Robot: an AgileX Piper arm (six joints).
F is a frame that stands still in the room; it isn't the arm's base.
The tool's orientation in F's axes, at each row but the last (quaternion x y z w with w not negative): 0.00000 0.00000 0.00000 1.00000; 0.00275 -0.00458 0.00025 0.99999; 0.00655 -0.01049 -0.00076 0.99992; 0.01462 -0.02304 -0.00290 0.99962; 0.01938 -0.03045 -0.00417 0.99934; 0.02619 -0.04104 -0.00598 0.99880; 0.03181 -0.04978 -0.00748 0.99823; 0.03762 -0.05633 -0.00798 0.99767; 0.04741 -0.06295 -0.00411 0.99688; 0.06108 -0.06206 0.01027 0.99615
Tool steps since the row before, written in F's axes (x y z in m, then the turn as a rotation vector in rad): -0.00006 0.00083 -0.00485 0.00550 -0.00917 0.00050; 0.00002 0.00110 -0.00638 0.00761 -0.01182 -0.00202; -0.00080 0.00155 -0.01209 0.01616 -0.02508 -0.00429; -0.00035 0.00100 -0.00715 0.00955 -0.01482 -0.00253; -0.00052 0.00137 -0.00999 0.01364 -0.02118 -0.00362; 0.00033 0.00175 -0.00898 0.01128 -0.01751 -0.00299; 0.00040 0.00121 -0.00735 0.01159 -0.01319 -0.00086; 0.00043 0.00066 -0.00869 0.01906 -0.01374 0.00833; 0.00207 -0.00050 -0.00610 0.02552 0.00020 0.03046; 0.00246 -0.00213 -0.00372 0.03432 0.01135 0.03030
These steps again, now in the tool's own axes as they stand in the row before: -0.00006 0.00083 -0.00485 0.00550 -0.00917 0.00050; -0.00004 0.00106 -0.00639 0.00759 -0.01183 -0.00202; -0.00106 0.00139 -0.01209 0.01611 -0.02511 -0.00430; -0.00068 0.00079 -0.00715 0.00952 -0.01484 -0.00254; -0.00114 0.00098 -0.00998 0.01360 -0.02121 -0.00363; -0.00043 0.00128 -0.00906 0.01124 -0.01753 -0.00300; -0.00035 0.00074 -0.00741 0.01168 -0.01308 -0.00118; -0.00056 0.00000 -0.00871 0.02014 -0.01284 0.00712; 0.00130 -0.00107 -0.00624 0.02913 0.00315 0.02685; 0.00195 -0.00263 -0.00370 0.03798 0.01395 0.02424
